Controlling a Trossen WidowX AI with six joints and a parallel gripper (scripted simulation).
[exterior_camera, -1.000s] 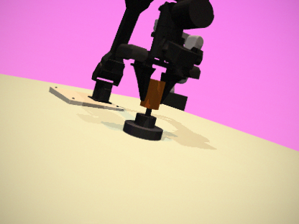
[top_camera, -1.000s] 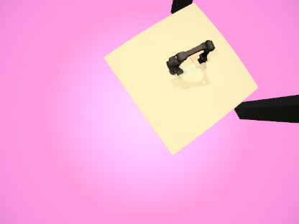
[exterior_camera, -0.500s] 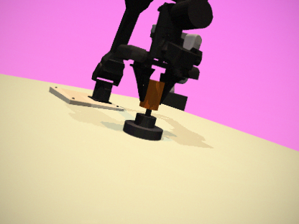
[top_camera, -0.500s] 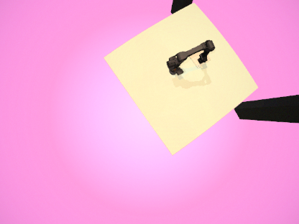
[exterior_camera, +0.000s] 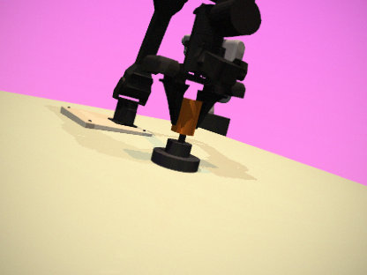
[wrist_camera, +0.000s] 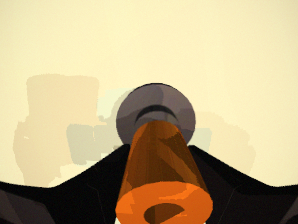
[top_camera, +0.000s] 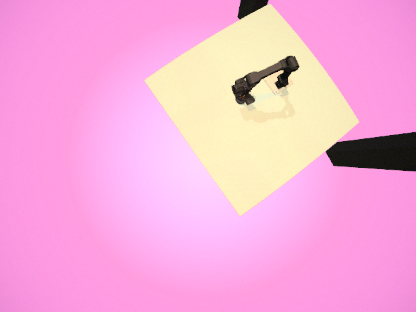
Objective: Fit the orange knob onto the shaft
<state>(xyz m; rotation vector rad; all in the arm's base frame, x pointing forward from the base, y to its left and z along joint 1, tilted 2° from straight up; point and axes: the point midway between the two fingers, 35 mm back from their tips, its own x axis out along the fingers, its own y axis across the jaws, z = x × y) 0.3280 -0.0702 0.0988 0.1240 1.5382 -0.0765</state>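
My gripper tip is 20 mm below the orange knob. Also, from my gripper tip: dark pedestal: 40 mm below.
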